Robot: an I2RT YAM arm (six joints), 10 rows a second.
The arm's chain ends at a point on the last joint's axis. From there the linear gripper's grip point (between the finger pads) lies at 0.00 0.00 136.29 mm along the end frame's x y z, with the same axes.
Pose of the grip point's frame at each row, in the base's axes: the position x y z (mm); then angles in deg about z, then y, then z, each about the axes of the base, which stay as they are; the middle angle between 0 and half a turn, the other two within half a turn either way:
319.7, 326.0, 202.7, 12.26, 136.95, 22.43
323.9, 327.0, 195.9, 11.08, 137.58, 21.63
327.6, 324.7, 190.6, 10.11, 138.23, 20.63
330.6, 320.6, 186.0, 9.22, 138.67, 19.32
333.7, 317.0, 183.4, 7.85, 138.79, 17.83
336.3, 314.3, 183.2, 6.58, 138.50, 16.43
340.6, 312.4, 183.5, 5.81, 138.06, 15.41
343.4, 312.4, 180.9, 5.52, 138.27, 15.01
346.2, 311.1, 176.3, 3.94, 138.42, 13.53
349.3, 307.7, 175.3, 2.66, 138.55, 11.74
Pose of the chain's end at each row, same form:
233.7, 290.5, 302.3, 12.26, 136.95, 22.43
238.4, 293.1, 296.5, 11.08, 137.58, 21.63
242.6, 292.7, 292.2, 10.11, 138.23, 20.63
245.7, 290.8, 288.3, 9.22, 138.67, 19.32
248.2, 289.5, 285.9, 7.85, 138.79, 17.83
249.7, 288.8, 285.3, 6.58, 138.50, 16.43
252.8, 288.2, 284.9, 5.81, 138.06, 15.41
255.8, 288.9, 282.6, 5.52, 138.27, 15.01
258.3, 289.9, 278.2, 3.94, 138.42, 13.53
261.0, 289.3, 277.5, 2.66, 138.55, 11.74

